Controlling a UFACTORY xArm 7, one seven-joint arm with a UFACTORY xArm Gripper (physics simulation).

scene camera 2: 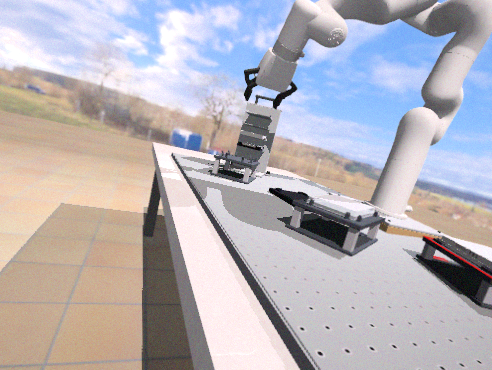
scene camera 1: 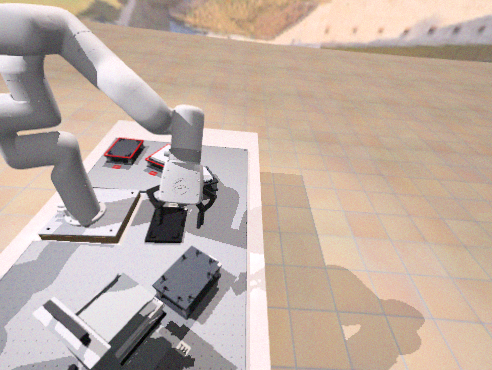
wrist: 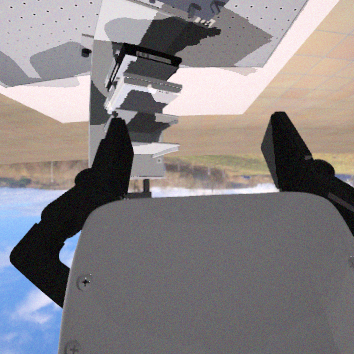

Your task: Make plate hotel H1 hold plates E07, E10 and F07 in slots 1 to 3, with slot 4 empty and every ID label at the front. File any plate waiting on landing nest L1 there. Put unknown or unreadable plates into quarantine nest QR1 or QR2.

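Frame: origin at the arm's base, x ahead, y left, z up, level; centimetres.
Seen in the pictures: gripper, fingertip midpoint: (scene camera 2: 260, 102) (scene camera 1: 179, 226) (wrist: 197, 131); arm's base, link origin: (scene camera 2: 384, 211) (scene camera 1: 86, 213).
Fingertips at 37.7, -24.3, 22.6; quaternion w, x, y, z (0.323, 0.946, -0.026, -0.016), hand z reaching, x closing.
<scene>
Pixels of each thing's top centre, then the offset from my fingertips to it, as dx, dy, dz. "*": a spot on its surface instead.
- dark piece, top centre: (wrist: 139, 79) (scene camera 1: 130, 325) (scene camera 2: 251, 144) -8.7, -17.7, -13.4
- pale plate-like piece, top centre: (wrist: 139, 104) (scene camera 1: 127, 317) (scene camera 2: 254, 133) -8.6, -17.7, -9.2
- white plate, top centre: (scene camera 2: 344, 201) -1.4, +43.9, -18.1
- grey nest, surface spot: (scene camera 2: 307, 231) * +5.8, +45.0, -24.1
- red-rimmed quarantine nest, top centre: (scene camera 1: 124, 146) -36.9, +65.9, -19.9
- flat black pad, surface spot: (scene camera 2: 286, 194) * -5.2, +19.5, -23.4
Plate hotel H1 (scene camera 1: 117, 305) (scene camera 2: 273, 135) (wrist: 96, 107) stands upright with its handle on top. A dark piece (wrist: 150, 56) shows at its lowest level and a pale plate-like piece (wrist: 120, 95) above it; ID labels are unreadable. My gripper (scene camera 1: 180, 217) (scene camera 2: 262, 101) (wrist: 197, 131) is open and empty. In scene camera 2 it appears near the hotel's handle; its depth is unclear. A white plate (scene camera 2: 342, 206) lies on a grey nest (scene camera 2: 307, 231), apparently L1, mostly hidden behind the gripper in scene camera 1. One red-rimmed quarantine nest (scene camera 1: 125, 148) looks empty; the other (scene camera 1: 156, 164) bears a white plate.
A grey raised stand with pegs (scene camera 1: 187, 277) (scene camera 2: 237, 161) is close beside the hotel. A flat black pad (scene camera 1: 165, 234) (scene camera 2: 286, 194) lies between that stand and the nests. The robot's base plate (scene camera 1: 112, 222) is to its left in scene camera 1.
</scene>
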